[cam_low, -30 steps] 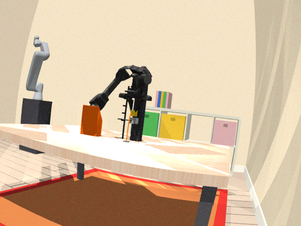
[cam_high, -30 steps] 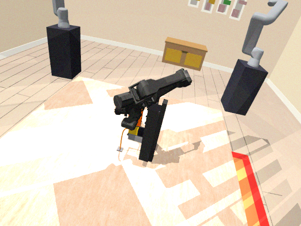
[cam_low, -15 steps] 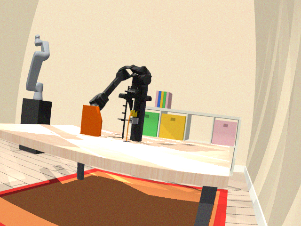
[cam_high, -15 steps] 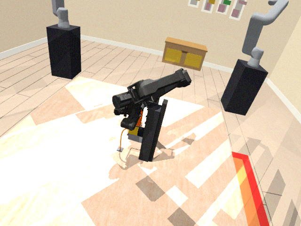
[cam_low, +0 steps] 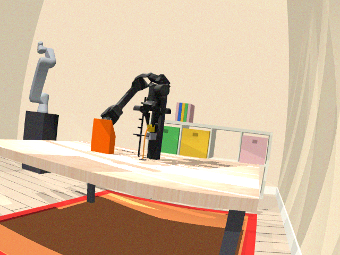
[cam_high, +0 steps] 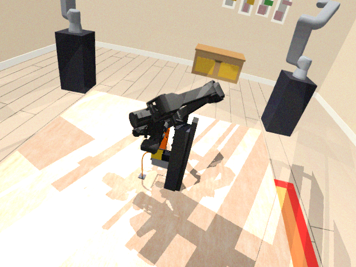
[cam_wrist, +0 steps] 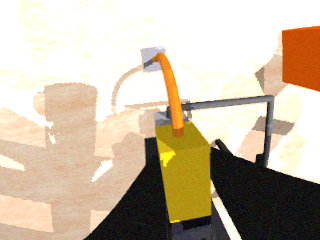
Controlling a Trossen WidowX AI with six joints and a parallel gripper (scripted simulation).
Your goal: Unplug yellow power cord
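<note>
The yellow plug is 30 mm to the left of my gripper tip.
</note>
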